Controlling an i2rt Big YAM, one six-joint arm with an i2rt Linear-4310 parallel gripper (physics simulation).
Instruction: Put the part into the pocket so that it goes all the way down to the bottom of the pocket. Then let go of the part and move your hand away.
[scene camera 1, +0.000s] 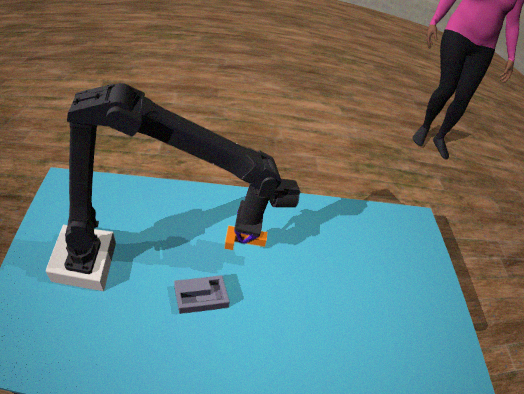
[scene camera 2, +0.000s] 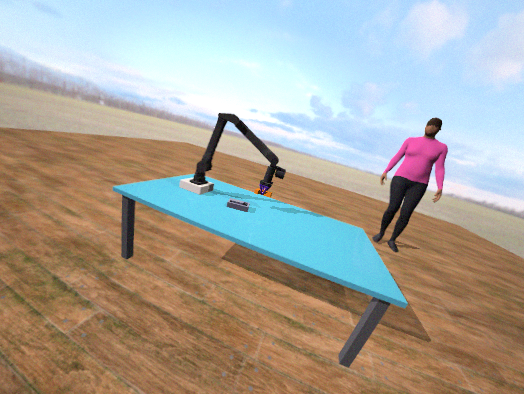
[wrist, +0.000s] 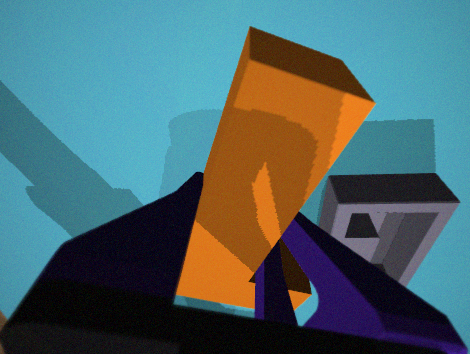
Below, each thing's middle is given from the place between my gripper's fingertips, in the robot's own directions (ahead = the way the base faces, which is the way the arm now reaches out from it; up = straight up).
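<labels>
My hand is 1 cm below the orange L-shaped block (wrist: 291, 110), 1 cm short of it and 1 cm to the left of it. I also see the grey pocket block (scene camera 1: 208, 293), which is 8 cm below my hand, 10 cm behind it and 15 cm to the right of it.
</labels>
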